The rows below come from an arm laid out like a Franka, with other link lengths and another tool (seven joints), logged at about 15 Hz.
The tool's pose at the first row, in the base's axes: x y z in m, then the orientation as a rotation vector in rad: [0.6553, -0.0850, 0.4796, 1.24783, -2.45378, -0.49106]
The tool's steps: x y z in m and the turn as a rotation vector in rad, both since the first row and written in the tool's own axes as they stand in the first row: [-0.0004, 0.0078, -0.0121, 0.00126, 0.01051, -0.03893]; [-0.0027, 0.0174, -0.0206, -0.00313, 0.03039, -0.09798]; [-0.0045, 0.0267, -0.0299, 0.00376, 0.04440, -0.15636]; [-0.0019, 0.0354, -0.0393, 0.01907, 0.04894, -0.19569]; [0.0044, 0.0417, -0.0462, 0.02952, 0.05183, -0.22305]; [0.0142, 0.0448, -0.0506, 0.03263, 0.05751, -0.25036]
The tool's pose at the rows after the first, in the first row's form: [0.6555, -0.0821, 0.4937, 1.29761, -2.42559, -0.49212]; [0.6539, -0.0762, 0.5052, 1.36919, -2.37460, -0.49778]; [0.6525, -0.0710, 0.5173, 1.44376, -2.33288, -0.49408]; [0.6492, -0.0697, 0.5299, 1.49845, -2.31315, -0.48256]; [0.6444, -0.0724, 0.5397, 1.53626, -2.29892, -0.47483]; [0.6388, -0.0793, 0.5464, 1.57036, -2.27824, -0.47352]
